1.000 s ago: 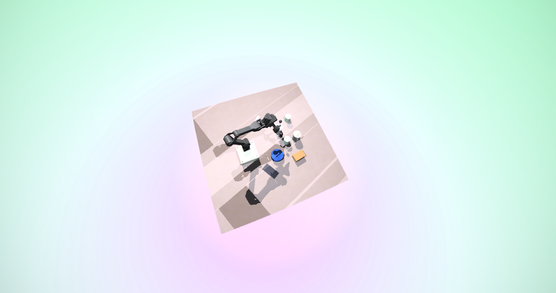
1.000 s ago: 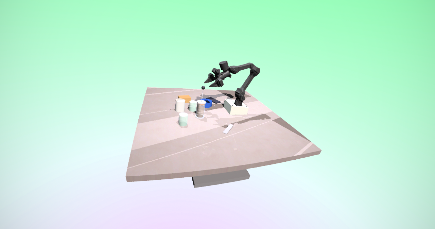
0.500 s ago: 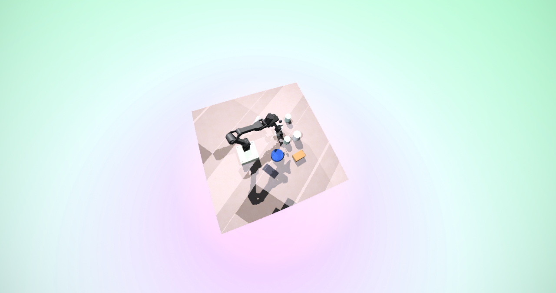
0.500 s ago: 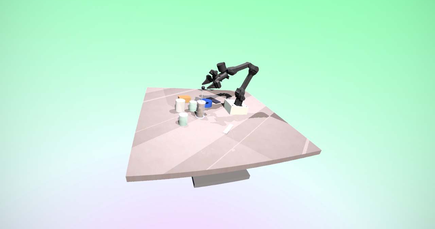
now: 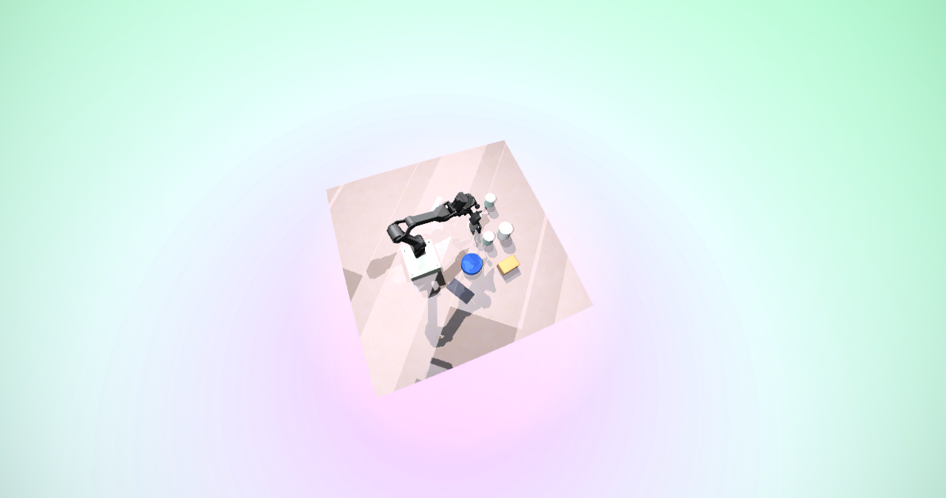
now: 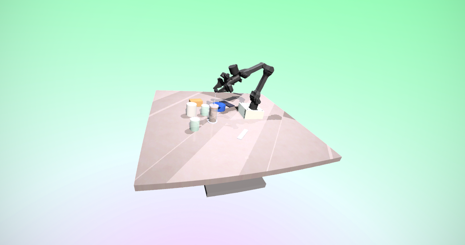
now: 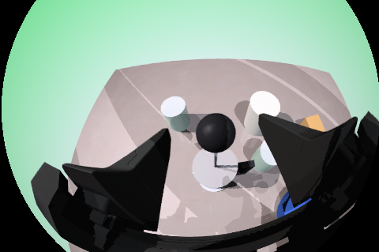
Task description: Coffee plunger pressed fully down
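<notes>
My gripper tip is 130 mm above the coffee press and 20 mm to the left of it. Also, from my gripper tip: blue disc 230 mm below, 220 mm to the right, 140 mm behind; orange block 320 mm to the right, 230 mm below, 50 mm ahead.
</notes>
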